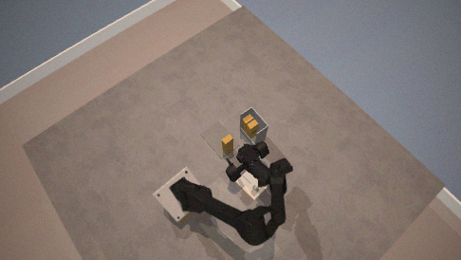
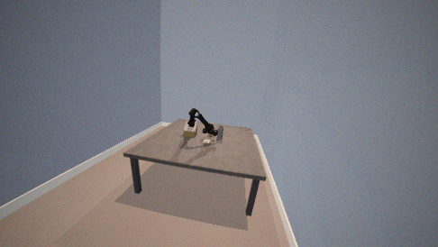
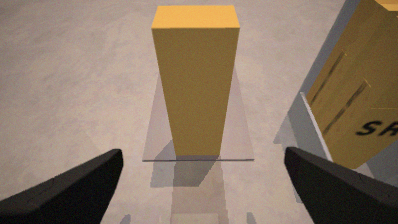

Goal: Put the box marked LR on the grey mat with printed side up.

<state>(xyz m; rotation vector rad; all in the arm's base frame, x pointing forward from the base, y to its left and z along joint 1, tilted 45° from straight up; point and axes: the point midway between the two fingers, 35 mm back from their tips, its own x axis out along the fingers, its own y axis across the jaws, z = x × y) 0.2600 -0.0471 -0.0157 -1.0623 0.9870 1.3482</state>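
Right now the grey mat is 10 cm to the left of my gripper tip and 6 cm below it.
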